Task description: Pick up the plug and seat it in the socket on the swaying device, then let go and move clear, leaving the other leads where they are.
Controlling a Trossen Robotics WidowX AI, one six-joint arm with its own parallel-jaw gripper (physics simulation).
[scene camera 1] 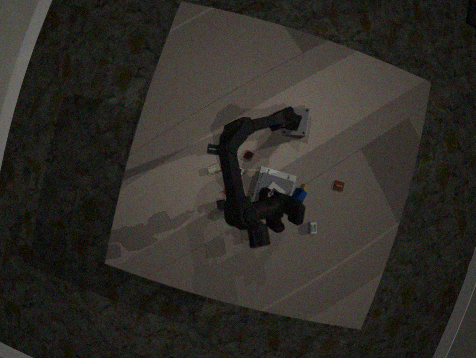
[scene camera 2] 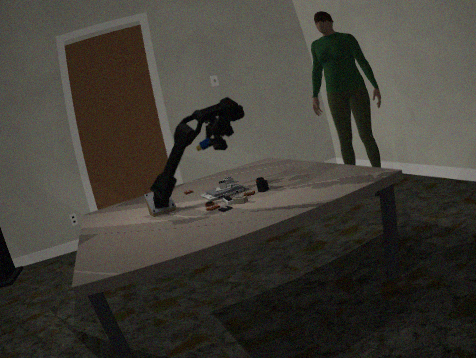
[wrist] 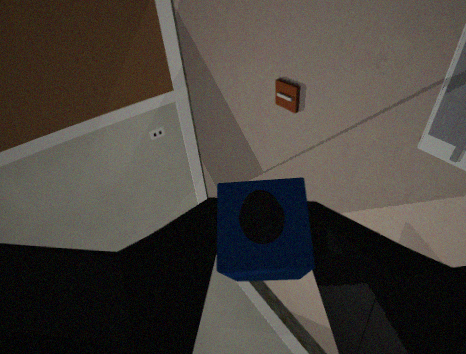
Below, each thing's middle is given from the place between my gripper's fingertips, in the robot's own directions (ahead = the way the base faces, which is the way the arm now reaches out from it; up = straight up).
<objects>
I see my gripper 1 cm past the blue plug (wrist: 263, 230). Also, from my hand: grey device with socket (scene camera 1: 275, 180): 5 cm to the right, 21 cm below.
</objects>
